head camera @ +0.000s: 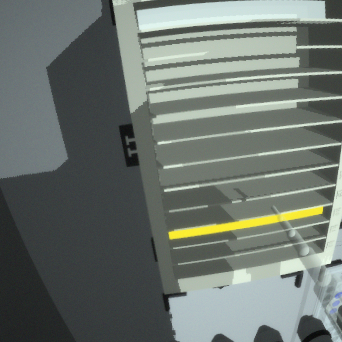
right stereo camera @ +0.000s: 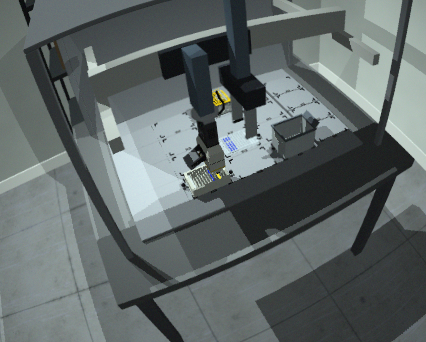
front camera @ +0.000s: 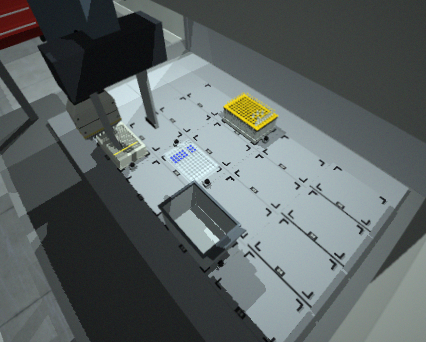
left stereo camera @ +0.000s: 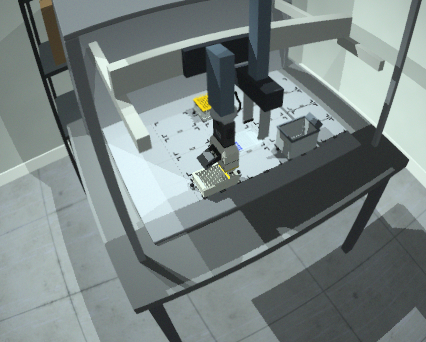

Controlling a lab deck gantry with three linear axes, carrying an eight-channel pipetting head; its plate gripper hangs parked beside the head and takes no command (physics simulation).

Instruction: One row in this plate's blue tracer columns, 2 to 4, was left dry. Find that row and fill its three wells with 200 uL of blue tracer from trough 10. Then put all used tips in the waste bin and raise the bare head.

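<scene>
The pipetting head [front camera: 94, 115] [left stereo camera: 228, 156] [right stereo camera: 215, 156] is low over the cream trough rack [front camera: 120, 159] [head camera: 150, 200] [left stereo camera: 212, 187] [right stereo camera: 202, 188]. A translucent tip [head camera: 300, 245] slants over the yellow-filled trough [head camera: 245, 223]; its contents and depth cannot be told. Blue tracer [right stereo camera: 210, 175] shows beside the yellow in the right stereo view. The plate [front camera: 202, 166] has two blue well groups with a pale gap between. The grey waste bin [front camera: 231, 239] [left stereo camera: 295, 145] [right stereo camera: 295, 146] stands beyond the plate. My parked gripper [front camera: 136, 135] [left stereo camera: 256, 129] [right stereo camera: 244, 128] is open and empty.
A yellow tip rack [front camera: 250, 111] [left stereo camera: 202, 103] [right stereo camera: 220, 97] stands toward the back, with pale tips at one end in the front view. The parked gripper's black body [front camera: 105, 55] [left stereo camera: 260, 90] [right stereo camera: 242, 87] hangs beside the head. Black locating marks cover the deck.
</scene>
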